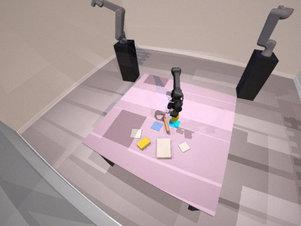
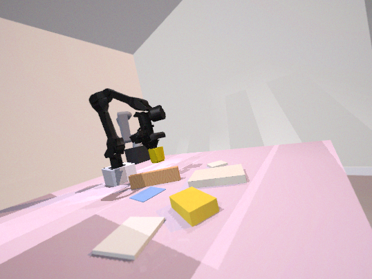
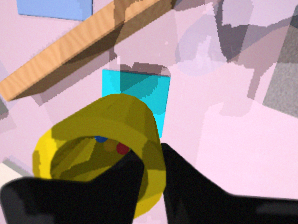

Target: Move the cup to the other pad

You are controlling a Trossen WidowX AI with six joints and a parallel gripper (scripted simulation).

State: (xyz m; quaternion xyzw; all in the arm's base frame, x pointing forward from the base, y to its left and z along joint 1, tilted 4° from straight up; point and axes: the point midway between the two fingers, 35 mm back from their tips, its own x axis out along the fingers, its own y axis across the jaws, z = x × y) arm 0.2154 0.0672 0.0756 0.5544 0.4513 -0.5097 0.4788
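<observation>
My gripper tip is 30 mm short of the cyan pad and 120 mm above it. Round my gripper tip: wooden block (70 mm ahead, 80 mm to the right, 90 mm below); blue pad (110 mm ahead, 170 mm to the right, 120 mm below); yellow cup (20 mm ahead).
</observation>
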